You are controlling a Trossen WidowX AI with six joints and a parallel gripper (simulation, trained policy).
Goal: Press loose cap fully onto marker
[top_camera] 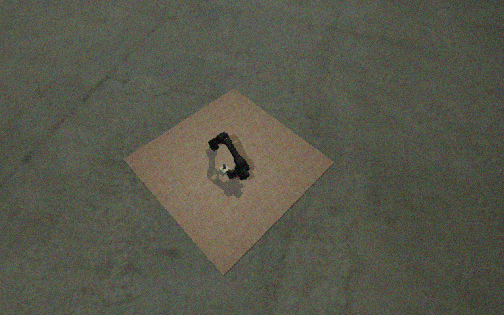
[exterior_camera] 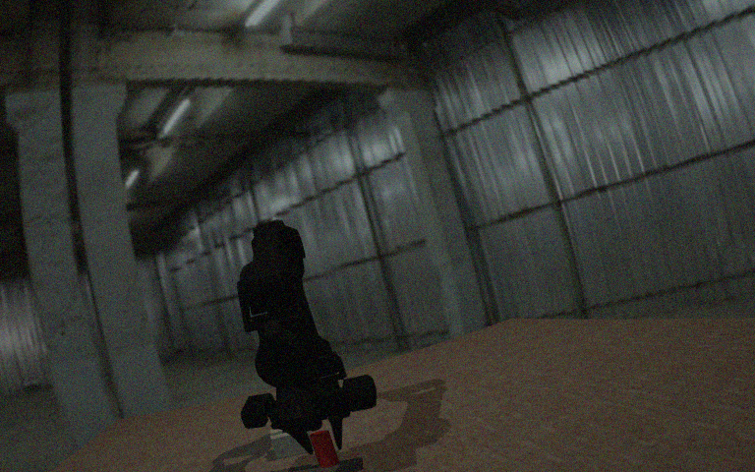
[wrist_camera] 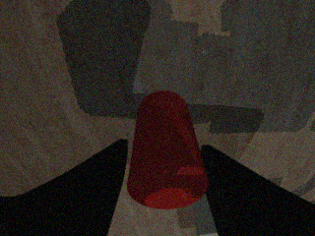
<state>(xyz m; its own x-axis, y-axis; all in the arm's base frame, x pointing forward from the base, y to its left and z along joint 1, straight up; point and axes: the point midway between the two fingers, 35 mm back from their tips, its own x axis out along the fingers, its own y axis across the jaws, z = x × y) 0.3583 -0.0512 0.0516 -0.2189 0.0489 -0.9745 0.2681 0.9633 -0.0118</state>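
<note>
Right now the holder block is 11 cm behind my gripper tip and 5 cm to the right of it. From my gripper tip the other things lie so: red cap: 1 cm ahead, 1 cm above.
</note>
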